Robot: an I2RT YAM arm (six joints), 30 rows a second.
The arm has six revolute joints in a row. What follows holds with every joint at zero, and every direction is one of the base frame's.
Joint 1 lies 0.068 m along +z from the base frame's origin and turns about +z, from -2.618 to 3.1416 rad.
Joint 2 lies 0.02 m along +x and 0.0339 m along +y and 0.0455 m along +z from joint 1 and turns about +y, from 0 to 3.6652 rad.
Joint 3 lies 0.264 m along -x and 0.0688 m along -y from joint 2 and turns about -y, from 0 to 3.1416 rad.
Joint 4 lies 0.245 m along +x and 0.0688 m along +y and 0.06 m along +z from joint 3 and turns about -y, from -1.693 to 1.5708 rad.
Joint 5 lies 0.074 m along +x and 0.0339 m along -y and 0.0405 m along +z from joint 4 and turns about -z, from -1.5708 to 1.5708 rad.
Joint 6 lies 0.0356 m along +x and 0.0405 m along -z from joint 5 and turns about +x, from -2.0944 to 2.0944 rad.
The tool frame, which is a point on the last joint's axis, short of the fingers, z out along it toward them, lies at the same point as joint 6; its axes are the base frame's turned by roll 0, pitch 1.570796 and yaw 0 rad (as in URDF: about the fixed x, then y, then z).
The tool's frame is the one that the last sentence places.
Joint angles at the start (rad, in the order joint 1, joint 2, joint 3, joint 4, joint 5, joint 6):
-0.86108, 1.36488, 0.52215, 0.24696, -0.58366, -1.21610
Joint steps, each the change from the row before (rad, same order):
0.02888, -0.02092, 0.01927, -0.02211, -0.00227, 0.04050
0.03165, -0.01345, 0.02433, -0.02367, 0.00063, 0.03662
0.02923, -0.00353, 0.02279, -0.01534, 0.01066, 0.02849
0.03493, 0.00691, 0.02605, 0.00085, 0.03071, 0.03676
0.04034, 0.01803, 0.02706, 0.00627, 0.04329, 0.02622
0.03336, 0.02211, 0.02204, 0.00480, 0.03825, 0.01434
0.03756, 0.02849, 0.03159, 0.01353, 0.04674, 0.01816
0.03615, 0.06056, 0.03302, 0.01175, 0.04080, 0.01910
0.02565, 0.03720, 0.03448, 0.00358, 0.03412, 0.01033
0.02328, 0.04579, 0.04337, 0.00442, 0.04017, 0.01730
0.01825, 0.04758, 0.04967, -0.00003, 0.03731, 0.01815
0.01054, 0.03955, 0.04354, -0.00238, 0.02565, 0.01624
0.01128, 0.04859, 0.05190, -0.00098, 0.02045, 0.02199
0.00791, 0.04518, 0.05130, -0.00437, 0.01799, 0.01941
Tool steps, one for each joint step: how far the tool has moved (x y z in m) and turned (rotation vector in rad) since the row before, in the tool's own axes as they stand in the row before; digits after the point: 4 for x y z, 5 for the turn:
-0.0109, -0.0041, 0.0004, -0.00383, -0.02678, 0.01719
-0.0112, -0.0040, 0.0018, -0.00834, -0.02474, 0.01457
-0.0091, -0.0032, 0.0030, -0.00547, -0.01305, 0.00953
-0.0095, -0.0040, 0.0054, 0.00691, -0.00269, 0.01087
-0.0091, -0.0027, 0.0079, 0.00686, 0.00576, 0.00107
-0.0065, -0.0009, 0.0078, 0.00171, 0.00968, -0.00241
-0.0087, -0.0030, 0.0094, 0.01347, 0.00802, -0.00533
-0.0034, 0.0015, 0.0158, -0.01308, 0.01912, 0.00907
-0.0055, -0.0021, 0.0102, 0.00344, 0.01180, -0.00173
-0.0053, -0.0035, 0.0119, 0.00971, 0.01739, 0.00589
-0.0050, -0.0048, 0.0121, 0.01186, 0.01777, 0.00905
-0.0036, -0.0046, 0.0099, 0.00990, 0.01312, 0.01089
-0.0042, -0.0047, 0.0123, 0.00721, 0.00780, 0.01616
-0.0036, -0.0048, 0.0114, 0.00758, 0.00810, 0.01532

